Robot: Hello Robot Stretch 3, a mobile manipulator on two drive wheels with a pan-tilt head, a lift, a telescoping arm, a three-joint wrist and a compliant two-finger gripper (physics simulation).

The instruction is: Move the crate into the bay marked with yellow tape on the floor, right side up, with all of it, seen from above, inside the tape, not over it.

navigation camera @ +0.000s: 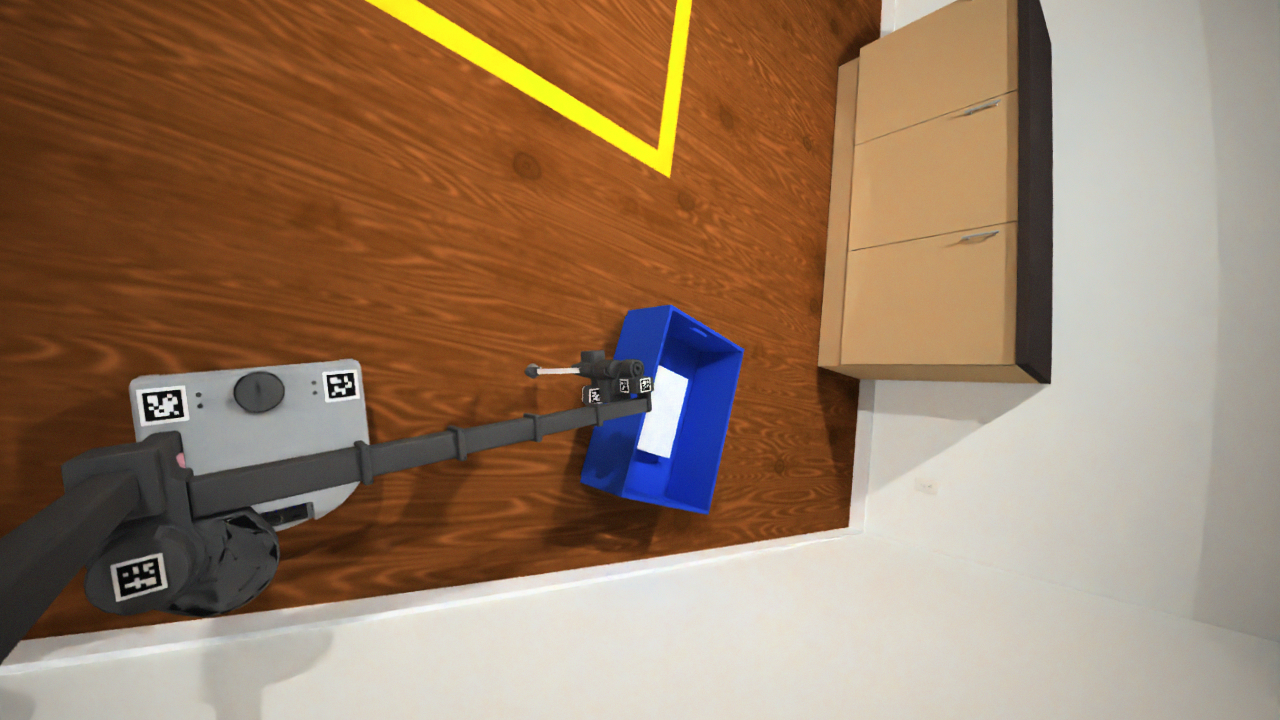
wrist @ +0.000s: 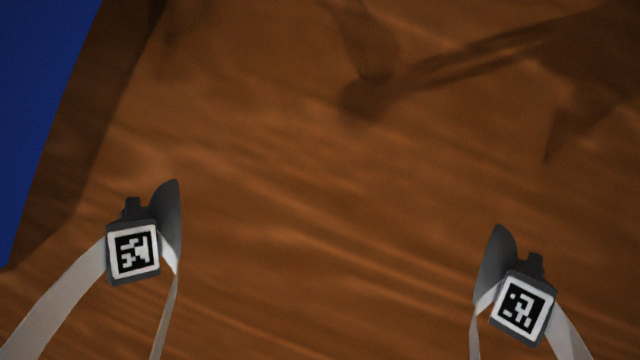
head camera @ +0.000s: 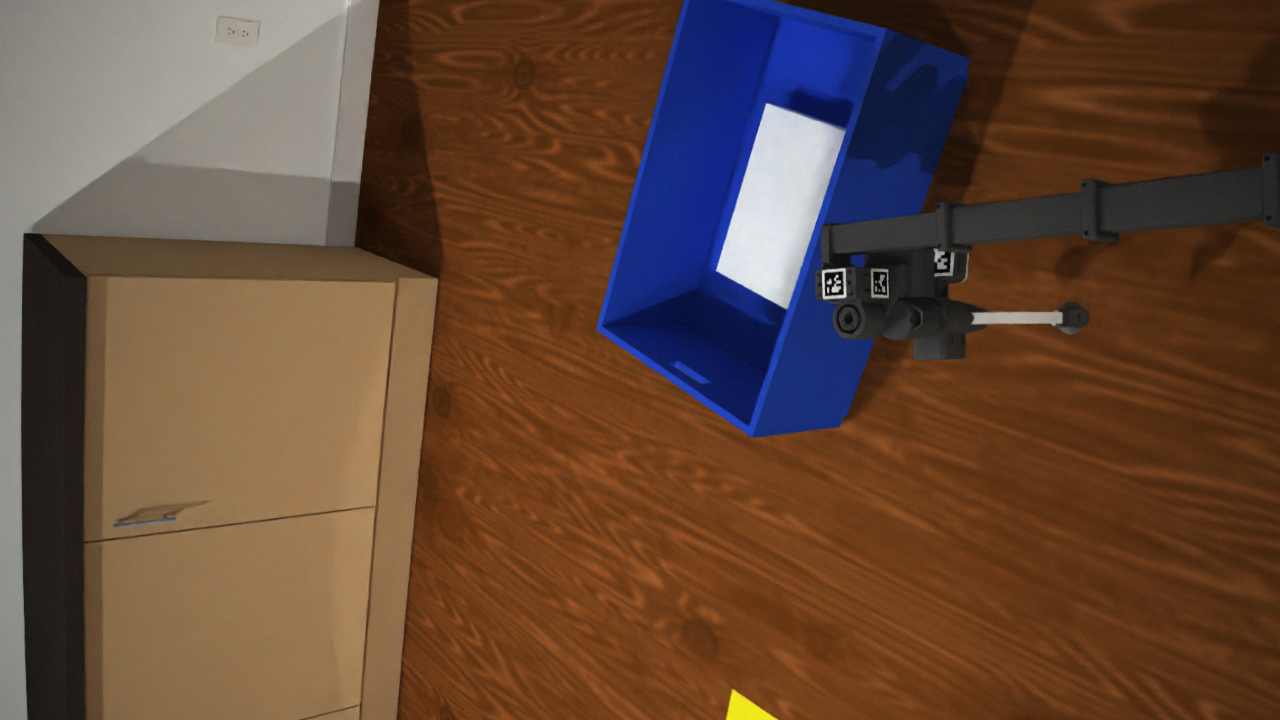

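Where they show: gripper, fingertip midpoint: (navigation camera: 555, 368) (wrist: 331, 231); robot's base, origin of the base link: (navigation camera: 259, 389).
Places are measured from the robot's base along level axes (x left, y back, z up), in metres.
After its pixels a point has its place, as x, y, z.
Note:
The blue crate (head camera: 689, 188) @(-1.255, 0.270, 0.107) (navigation camera: 707, 420) @(-1.251, 0.279, 0.133) stands on the floor with its open top up and a white rectangular thing inside. Part of its outer side (wrist: 35, 100) @(-0.921, 0.069, 0.029) shows at the left edge of the wrist view. The yellow tape (head camera: 747, 707) @(-1.242, -0.667, 0.000) (navigation camera: 537, 89) @(-0.733, -0.822, 0.000) shows in part; its near corner is apart from the crate, and the rest of the bay is out of view. My gripper (head camera: 1074, 317) (navigation camera: 533, 369) @(-0.645, 0.022, 0.123) (wrist: 331, 231) @(-0.645, 0.022, 0.123) is open, with bare floor between its fingers. It hangs beside the crate on the base's side, pointing away from it, and my wrist overlaps the crate's near wall in the head view.
My arm (head camera: 1020, 223) @(-0.463, 0.100, 0.468) (navigation camera: 492, 434) @(-0.310, 0.099, 0.471) reaches from my grey base (navigation camera: 304, 425) @(-0.062, 0.071, 0.160) towards the crate. A tan cabinet (head camera: 241, 385) @(-2.327, -0.069, 0.525) (navigation camera: 935, 188) @(-2.476, -0.630, 0.555) stands beyond the crate, along the wall. Another white wall (navigation camera: 626, 626) @(-0.649, 0.673, 0.355) runs along the lower side of the navigation view, near the crate and base.

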